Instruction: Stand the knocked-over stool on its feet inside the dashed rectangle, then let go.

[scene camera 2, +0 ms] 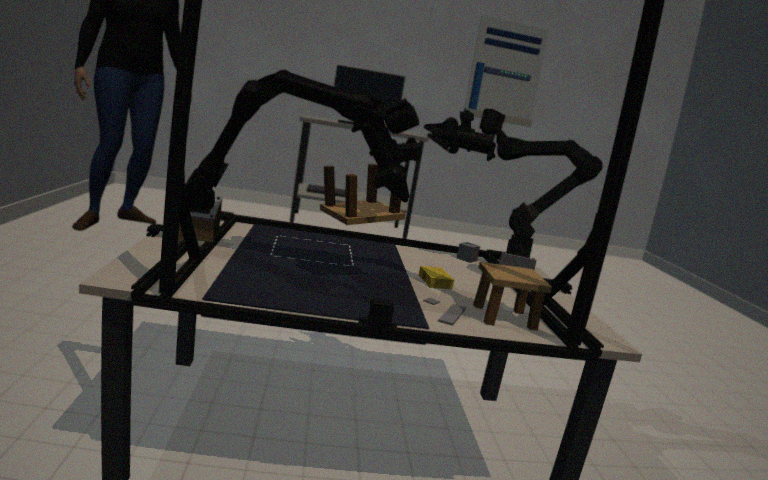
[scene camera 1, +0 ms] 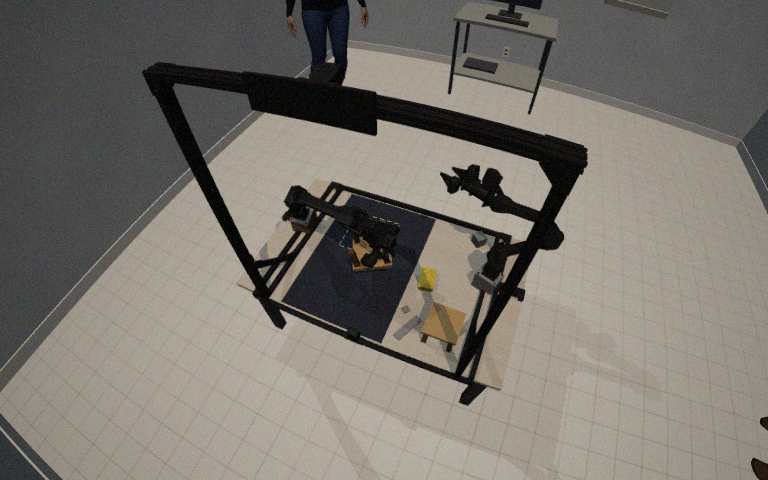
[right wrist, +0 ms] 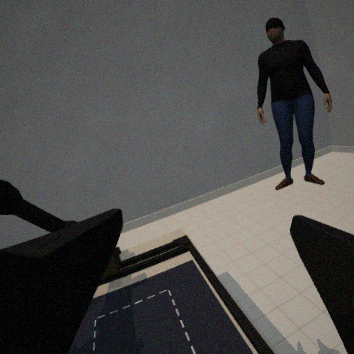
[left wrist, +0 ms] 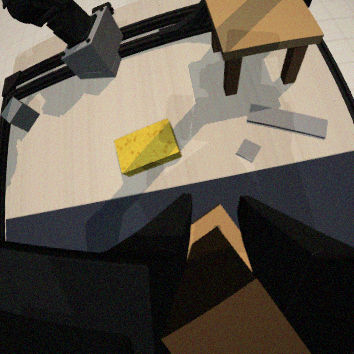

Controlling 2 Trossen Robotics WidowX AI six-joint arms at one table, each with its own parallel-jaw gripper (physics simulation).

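Pixels of known places: left gripper, between the fingertips: (scene camera 2: 406,200) (scene camera 1: 392,259) (left wrist: 214,202); right gripper, between the fingertips: (scene camera 2: 425,130) (scene camera 1: 446,170) (right wrist: 206,220); left arm's base, origin of its link: (scene camera 2: 199,205) (scene camera 1: 301,213); right arm's base, origin of its link: (scene camera 2: 518,257) (scene camera 1: 490,274) (left wrist: 82,31).
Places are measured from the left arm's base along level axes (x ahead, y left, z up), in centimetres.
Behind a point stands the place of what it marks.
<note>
The wooden stool (scene camera 1: 370,267) (scene camera 2: 362,216) {x 41.9, y -20.7, z 7.2 cm} (left wrist: 240,310) hangs upside down in the air above the dark mat, seat low and legs pointing up. My left gripper (scene camera 2: 398,195) {x 52.4, y -16.6, z 12.0 cm} (left wrist: 214,202) {x 52.4, y -16.6, z 12.0 cm} is shut on one of its legs, at the right side of the stool in scene camera 2. The white dashed rectangle (scene camera 2: 351,254) (right wrist: 168,290) lies on the mat; in scene camera 2 it is below and to the left of the stool, and in scene camera 1 the left arm partly hides it. My right gripper (scene camera 1: 445,182) {x 60.9, y 21.9, z 28.5 cm} (scene camera 2: 433,134) {x 60.9, y 21.9, z 28.5 cm} (right wrist: 206,220) {x 60.9, y 21.9, z 28.5 cm} is open and empty, raised high, away from the stool.
A second stool (scene camera 1: 443,324) {x 78.3, y -29.8, z 0.5 cm} (scene camera 2: 515,276) {x 77.8, y -31.2, z 0.6 cm} (left wrist: 265,30) {x 73.9, y -28.3, z 0.6 cm} stands upright on the table. Near it lie a yellow sponge-like block (scene camera 1: 427,279) {x 65.7, y -7.9, z -7.7 cm} (scene camera 2: 436,277) {x 64.5, y -11.9, z -7.8 cm} (left wrist: 147,146) {x 65.1, y -7.7, z -7.8 cm}, a flat grey bar (scene camera 2: 451,314) {x 64.4, y -32.3, z -10.0 cm} (left wrist: 287,121) {x 64.7, y -31.1, z -10.0 cm} and a small grey square (scene camera 2: 431,301) {x 61.3, y -24.2, z -10.3 cm} (left wrist: 248,150) {x 61.3, y -23.6, z -10.2 cm}. A grey block (scene camera 2: 468,251) {x 81.3, y 19.8, z -7.0 cm} sits behind. A black frame surrounds the table.
</note>
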